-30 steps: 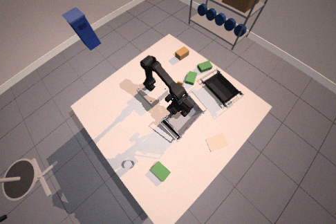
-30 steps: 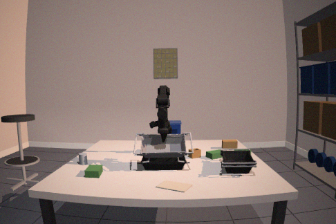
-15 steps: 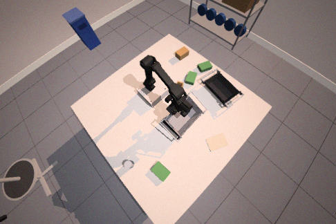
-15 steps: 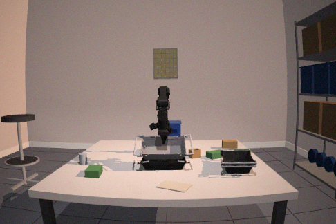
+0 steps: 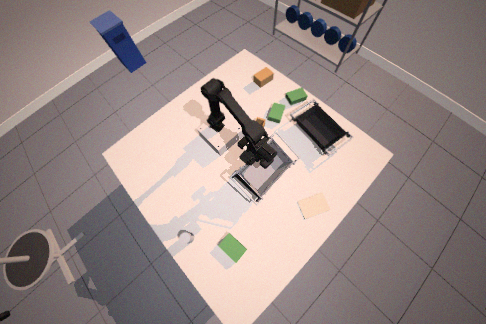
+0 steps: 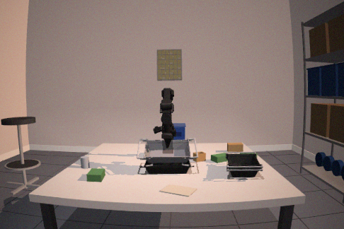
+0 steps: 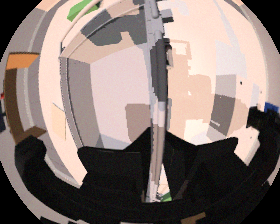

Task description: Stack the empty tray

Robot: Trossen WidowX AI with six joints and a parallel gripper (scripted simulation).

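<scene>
Right now the grey wire-handled tray is 80 mm ahead of my gripper tip and 10 mm to the right of it. From my gripper tip the other things lie so: beige pad: 390 mm ahead, 130 mm below, 20 mm to the left.
</scene>
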